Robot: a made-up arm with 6 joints.
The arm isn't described. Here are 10 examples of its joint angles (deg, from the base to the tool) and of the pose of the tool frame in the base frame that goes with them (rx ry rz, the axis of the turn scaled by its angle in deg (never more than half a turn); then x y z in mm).
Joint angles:
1: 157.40 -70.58 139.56 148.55 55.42 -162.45
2: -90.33 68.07 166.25 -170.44 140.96 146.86
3: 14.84 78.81 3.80 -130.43 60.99 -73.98
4: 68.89 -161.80 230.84 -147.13 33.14 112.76
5: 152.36 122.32 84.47 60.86 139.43 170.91
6: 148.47 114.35 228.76 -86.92 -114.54 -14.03
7: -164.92 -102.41 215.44 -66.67 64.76 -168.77
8: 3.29 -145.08 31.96 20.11 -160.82 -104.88
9: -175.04 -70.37 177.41 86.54 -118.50 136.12
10: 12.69 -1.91 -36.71 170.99 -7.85 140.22
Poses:
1: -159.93 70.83 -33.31 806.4 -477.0 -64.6
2: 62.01 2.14 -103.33 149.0 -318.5 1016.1
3: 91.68 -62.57 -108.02 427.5 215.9 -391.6
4: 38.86 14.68 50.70 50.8 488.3 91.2
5: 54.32 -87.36 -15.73 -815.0 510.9 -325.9
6: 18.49 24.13 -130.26 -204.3 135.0 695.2
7: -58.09 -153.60 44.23 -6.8 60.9 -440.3
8: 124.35 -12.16 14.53 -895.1 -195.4 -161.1
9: 38.01 -2.88 104.72 500.1 52.7 -333.3
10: 44.35 29.89 -0.86 498.7 267.2 256.8
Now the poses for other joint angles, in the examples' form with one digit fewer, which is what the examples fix.
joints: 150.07 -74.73 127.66 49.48 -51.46 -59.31
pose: -164.6 -13.4 -18.2 892 -399 -51
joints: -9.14 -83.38 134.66 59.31 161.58 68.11
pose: -16.1 -28.3 4.0 -858 59 -266
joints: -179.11 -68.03 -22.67 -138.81 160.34 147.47
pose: -90.1 28.6 63.2 -150 -117 757
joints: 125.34 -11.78 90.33 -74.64 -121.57 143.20
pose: -9.7 147.7 -26.4 79 -42 1288
